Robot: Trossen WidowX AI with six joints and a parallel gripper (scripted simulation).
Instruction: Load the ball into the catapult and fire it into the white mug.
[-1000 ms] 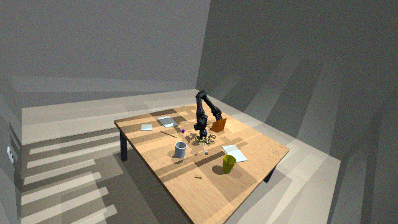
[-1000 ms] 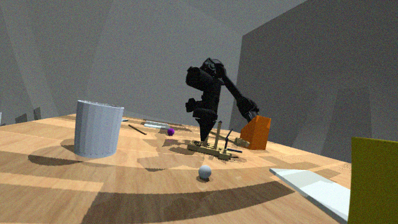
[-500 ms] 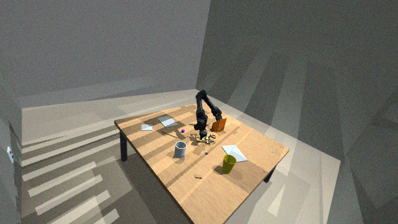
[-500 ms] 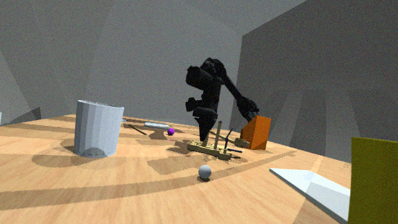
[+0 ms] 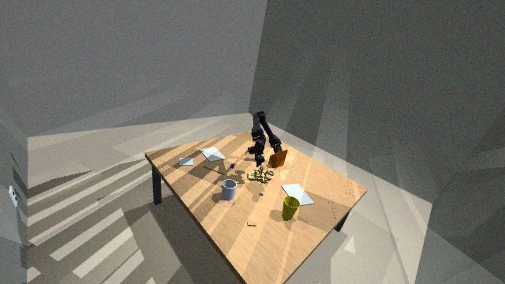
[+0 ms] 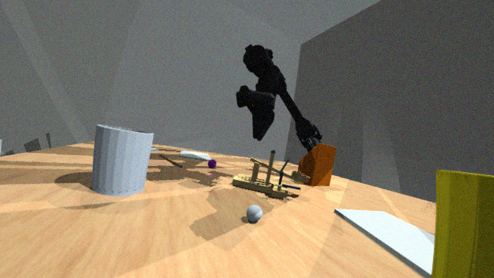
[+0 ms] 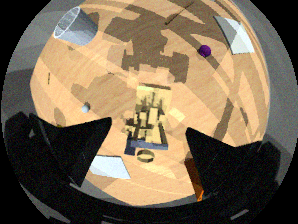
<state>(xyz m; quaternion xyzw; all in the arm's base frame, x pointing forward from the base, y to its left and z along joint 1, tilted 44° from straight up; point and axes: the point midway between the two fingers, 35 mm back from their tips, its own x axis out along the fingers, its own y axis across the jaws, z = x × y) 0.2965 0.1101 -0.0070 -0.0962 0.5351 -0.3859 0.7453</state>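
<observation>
My gripper tip is now 4 cm past the frame, 2 cm to the right of it and 5 cm above it. The rest, counted from my gripper tip: purple ball: 9 cm ahead, 18 cm to the right, 11 cm below; wooden catapult: 6 cm behind, 4 cm to the left, 7 cm below; white ball: 5 cm ahead, 18 cm to the left, 11 cm below.
</observation>
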